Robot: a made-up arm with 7 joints.
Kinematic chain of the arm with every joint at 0, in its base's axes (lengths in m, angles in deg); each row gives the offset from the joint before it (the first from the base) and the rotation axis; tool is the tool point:
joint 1: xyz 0 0 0.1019 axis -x
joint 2: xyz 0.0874 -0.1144 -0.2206 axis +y
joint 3: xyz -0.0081 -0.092 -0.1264 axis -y
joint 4: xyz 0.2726 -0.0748 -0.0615 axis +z
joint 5: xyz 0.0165 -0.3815 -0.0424 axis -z
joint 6: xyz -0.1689 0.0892 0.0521 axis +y
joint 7: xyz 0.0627 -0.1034 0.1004 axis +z
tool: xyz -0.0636 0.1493 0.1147
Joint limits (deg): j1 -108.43..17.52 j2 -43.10..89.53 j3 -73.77..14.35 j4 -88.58..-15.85 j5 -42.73..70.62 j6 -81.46..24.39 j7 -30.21..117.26
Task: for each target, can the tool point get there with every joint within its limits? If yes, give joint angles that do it. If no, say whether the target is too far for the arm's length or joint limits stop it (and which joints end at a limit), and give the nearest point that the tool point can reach.
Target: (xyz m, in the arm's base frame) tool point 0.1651 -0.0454 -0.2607
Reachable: yes | joints -30.42 38.60 -63.24 -55.76 -1.38 -33.46 -18.04
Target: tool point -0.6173 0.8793 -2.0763
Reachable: no: too far | nearest point -0.0813 0.3827 -0.8462 | short by 1.431 m
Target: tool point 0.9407 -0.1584 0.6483
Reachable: no: joint limits stop it (at a limit: joint 1, joint 2, joint 5, joint 6, joint 7) | nearest point 0.3684 -0.2636 0.2607 | short by 0.699 m
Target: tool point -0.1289 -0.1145 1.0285
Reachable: no: joint limits stop it (at a limit: joint 1, joint 2, joint 5, joint 6, joint 7) | nearest point -0.0808 -0.2424 0.4721 | short by 0.573 m
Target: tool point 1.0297 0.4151 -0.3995
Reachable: no: joint limits stop it (at a limit: joint 2, joint 4, joint 5, joint 7) | nearest point 0.5346 0.3958 -0.3762 | short by 0.496 m
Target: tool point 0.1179 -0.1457 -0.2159
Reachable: yes | joints -33.05 13.19 -50.06 -41.65 8.21 -18.21 33.59
